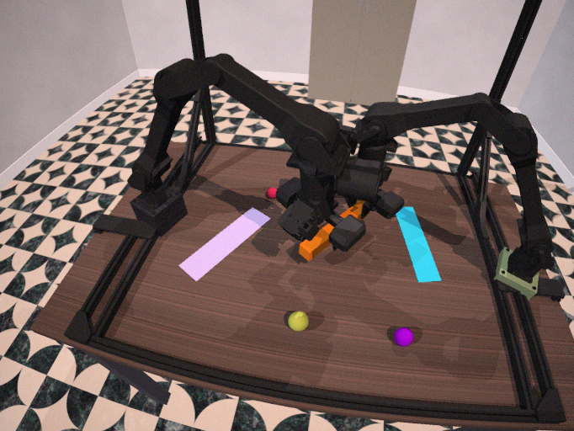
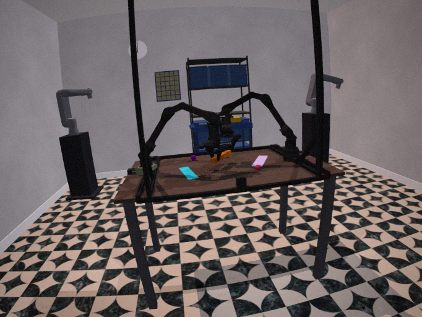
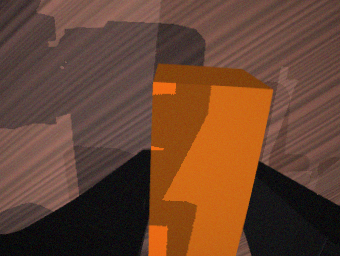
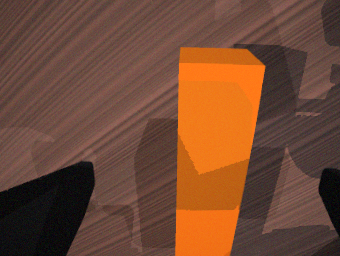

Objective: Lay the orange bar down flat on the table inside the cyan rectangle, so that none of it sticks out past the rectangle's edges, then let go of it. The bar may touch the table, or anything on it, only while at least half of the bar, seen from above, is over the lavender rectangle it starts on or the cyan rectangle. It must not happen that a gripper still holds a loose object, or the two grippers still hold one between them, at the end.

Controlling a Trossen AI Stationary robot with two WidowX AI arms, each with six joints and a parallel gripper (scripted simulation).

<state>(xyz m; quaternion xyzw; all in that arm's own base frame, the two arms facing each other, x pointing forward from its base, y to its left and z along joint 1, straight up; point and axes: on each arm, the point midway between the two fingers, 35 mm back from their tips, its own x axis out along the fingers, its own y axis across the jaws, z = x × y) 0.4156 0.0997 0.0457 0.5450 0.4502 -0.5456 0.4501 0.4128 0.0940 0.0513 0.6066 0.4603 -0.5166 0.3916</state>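
My right hand is 60 mm past the orange bar, 40 mm to the right of it and 60 mm above it. From my right hand the other things lie so: yellow ball (160 mm ahead, 10 mm to the right, 100 mm below); lavender rectangle (10 mm behind, 220 mm to the right, 120 mm below); red ball (200 mm behind, 150 mm to the right, 110 mm below).
Right now the orange bar is 6 cm ahead of my left hand, 4 cm to the right of it and 3 cm below it. Round my left hand: yellow ball: 29 cm ahead, 9 cm to the right, 7 cm below; then cyan rectangle: 17 cm to the left, 9 cm below; then red ball: 23 cm to the right, 8 cm below, 7 cm behind.
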